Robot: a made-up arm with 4 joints. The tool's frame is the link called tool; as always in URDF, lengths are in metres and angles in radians. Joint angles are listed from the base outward.
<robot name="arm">
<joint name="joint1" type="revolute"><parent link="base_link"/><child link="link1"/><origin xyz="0.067 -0.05 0.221" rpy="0 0 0"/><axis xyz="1 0 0"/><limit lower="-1.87" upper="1.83"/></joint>
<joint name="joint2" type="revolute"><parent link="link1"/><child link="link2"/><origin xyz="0.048 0.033 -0.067" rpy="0 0 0"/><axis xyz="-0.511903 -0.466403 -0.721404"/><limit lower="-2.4" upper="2.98"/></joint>
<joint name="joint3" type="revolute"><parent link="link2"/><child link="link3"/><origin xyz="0.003 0.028 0.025" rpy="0 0 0"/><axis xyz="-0.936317 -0.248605 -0.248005"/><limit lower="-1.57" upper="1.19"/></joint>
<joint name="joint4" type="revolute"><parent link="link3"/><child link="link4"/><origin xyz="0.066 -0.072 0.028" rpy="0 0 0"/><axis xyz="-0.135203 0.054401 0.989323"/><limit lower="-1.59" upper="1.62"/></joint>
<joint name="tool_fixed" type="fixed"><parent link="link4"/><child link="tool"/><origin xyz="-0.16 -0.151 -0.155" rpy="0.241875 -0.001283 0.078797"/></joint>
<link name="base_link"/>
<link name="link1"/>
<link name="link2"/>
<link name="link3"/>
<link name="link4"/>
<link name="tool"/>
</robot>
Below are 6 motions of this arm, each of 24 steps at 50 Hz.
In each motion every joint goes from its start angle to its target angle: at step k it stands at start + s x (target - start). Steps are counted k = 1, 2, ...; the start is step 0. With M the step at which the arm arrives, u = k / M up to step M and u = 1 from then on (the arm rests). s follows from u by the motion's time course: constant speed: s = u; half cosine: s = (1 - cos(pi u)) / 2; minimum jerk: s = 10 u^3 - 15 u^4 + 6 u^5.
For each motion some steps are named. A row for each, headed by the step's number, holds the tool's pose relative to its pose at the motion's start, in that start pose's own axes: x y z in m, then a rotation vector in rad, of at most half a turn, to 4 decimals.
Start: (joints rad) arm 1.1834 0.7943 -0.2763 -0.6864
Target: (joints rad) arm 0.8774 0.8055 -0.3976 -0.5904
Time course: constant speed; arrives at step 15
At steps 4, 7, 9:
4: 0.0167 -0.0135 -0.0021 -0.0185 -0.0268 0.0696
7: 0.0299 -0.0231 -0.0029 -0.0338 -0.0463 0.1219
9: 0.0390 -0.0291 -0.0029 -0.0446 -0.0589 0.1569

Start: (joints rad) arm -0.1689 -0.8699 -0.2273 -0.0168
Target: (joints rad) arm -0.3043 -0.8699 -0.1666 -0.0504
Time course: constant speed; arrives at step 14
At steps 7, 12, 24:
7: -0.0163 0.0008 0.0169 -0.0717 0.0056 -0.0687
12: -0.0276 0.0027 0.0290 -0.1235 0.0096 -0.1171
24: -0.0320 0.0037 0.0339 -0.1443 0.0111 -0.1362

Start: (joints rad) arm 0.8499 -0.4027 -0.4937 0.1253
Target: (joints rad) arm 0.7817 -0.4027 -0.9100 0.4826
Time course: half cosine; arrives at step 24
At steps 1, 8, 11, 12, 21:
1: 0.0002 -0.0002 -0.0002 0.0013 0.0007 0.0017
8: 0.0145 -0.0116 -0.0144 0.0757 0.0391 0.1010
11: 0.0262 -0.0185 -0.0268 0.1323 0.0627 0.1767
12: 0.0305 -0.0205 -0.0316 0.1523 0.0699 0.2036
21: 0.0631 -0.0284 -0.0691 0.2949 0.1043 0.3960

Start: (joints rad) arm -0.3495 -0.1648 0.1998 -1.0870
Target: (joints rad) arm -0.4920 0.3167 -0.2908 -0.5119
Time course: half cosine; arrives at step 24
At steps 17, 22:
17: 0.0503 -0.0576 -0.0027 0.0367 0.0540 0.2774
22: 0.0665 -0.0684 -0.0065 0.0518 0.0549 0.3516

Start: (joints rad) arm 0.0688 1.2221 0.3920 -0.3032
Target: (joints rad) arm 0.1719 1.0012 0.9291 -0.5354
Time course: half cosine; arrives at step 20
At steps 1, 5, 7, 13, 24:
1: 0.0000 0.0000 0.0004 -0.0019 -0.0007 -0.0009
5: -0.0009 0.0012 0.0087 -0.0434 -0.0181 -0.0207
7: -0.0014 0.0025 0.0156 -0.0799 -0.0358 -0.0372
13: -0.0001 0.0076 0.0356 -0.2013 -0.1157 -0.0865
24: 0.0026 0.0109 0.0442 -0.2656 -0.1752 -0.1094

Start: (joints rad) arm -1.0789 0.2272 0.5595 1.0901
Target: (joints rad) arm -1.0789 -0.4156 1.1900 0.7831
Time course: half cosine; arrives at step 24
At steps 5, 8, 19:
5: 0.0012 -0.0029 0.0082 -0.0175 0.0124 0.0018
8: 0.0035 -0.0070 0.0198 -0.0463 0.0257 0.0042
19: 0.0182 -0.0212 0.0671 -0.2129 0.0154 0.0095

